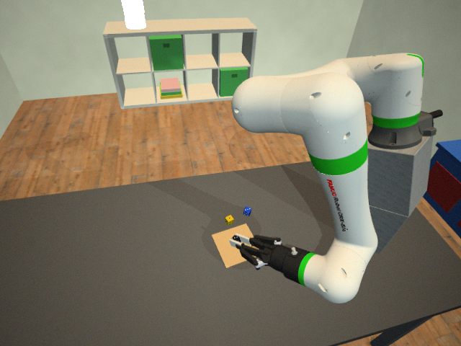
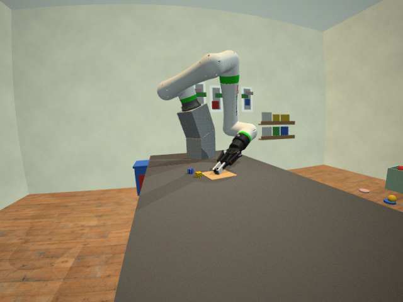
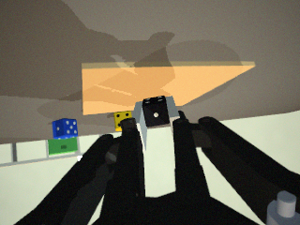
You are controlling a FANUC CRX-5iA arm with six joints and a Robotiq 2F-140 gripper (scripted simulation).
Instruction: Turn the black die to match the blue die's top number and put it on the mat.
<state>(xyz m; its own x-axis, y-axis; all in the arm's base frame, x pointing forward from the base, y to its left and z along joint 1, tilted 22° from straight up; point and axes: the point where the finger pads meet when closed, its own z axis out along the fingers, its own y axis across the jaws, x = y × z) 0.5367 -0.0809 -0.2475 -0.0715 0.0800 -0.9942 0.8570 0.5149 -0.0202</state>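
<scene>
The tan mat lies 1 cm ahead of my hand, 1 cm to the right of it and 3 cm below it. Round my hand: blue die 8 cm behind, 14 cm to the right, 2 cm below; yellow die 11 cm to the right, 2 cm below; black die 1 cm ahead, 2 cm to the right, 1 cm below.
</scene>
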